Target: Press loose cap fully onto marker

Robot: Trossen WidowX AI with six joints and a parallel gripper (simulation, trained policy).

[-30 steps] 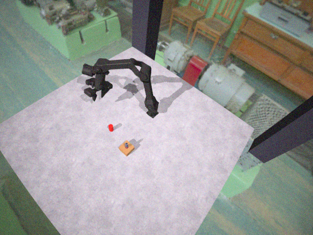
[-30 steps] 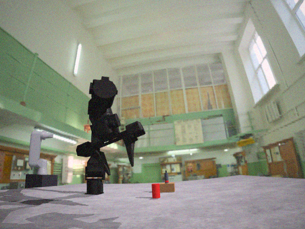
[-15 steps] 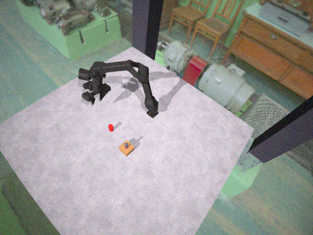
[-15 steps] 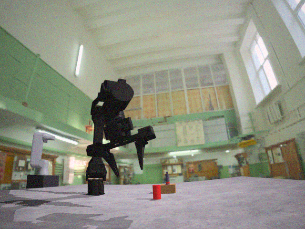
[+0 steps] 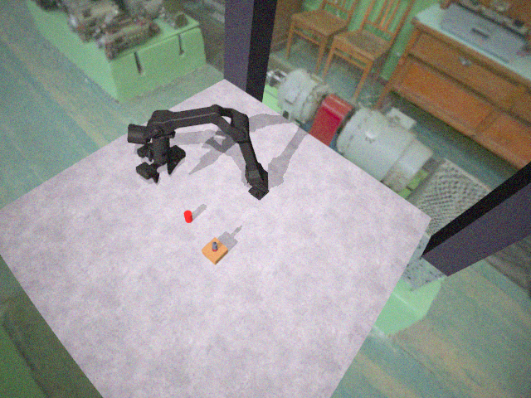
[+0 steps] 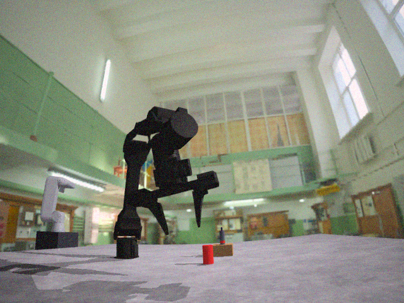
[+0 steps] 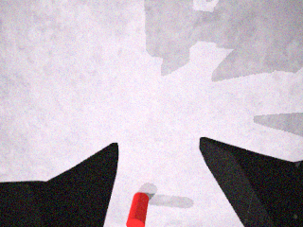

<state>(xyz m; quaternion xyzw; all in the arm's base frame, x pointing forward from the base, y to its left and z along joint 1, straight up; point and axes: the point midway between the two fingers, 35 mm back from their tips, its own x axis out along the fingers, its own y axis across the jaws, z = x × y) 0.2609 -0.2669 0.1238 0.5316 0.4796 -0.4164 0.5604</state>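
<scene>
My gripper tip is 20 mm short of the red cap, 160 mm to the right of it and 70 mm above it. Round my gripper tip: holder block: 50 mm ahead, 330 mm to the left, 70 mm below.
</scene>
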